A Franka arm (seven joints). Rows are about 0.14 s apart.
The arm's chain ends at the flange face. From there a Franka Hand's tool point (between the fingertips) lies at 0.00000 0.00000 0.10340 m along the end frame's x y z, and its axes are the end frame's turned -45 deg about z.
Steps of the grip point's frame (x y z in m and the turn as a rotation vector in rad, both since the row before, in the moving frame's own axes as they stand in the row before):
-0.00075, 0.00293, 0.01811, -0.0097, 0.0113, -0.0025
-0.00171, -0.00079, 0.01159, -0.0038, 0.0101, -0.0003
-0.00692, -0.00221, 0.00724, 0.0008, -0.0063, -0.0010
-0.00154, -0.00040, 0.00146, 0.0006, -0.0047, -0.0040
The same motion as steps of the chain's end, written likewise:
0.00001, 0.00272, 0.01812, 0.0011, 0.0148, -0.0025
-0.00278, 0.00111, 0.01160, 0.0045, 0.0098, -0.0003
-0.00594, 0.00293, 0.00724, -0.0039, -0.0050, -0.0010
-0.00098, 0.00051, 0.00146, -0.0029, -0.0037, -0.0040

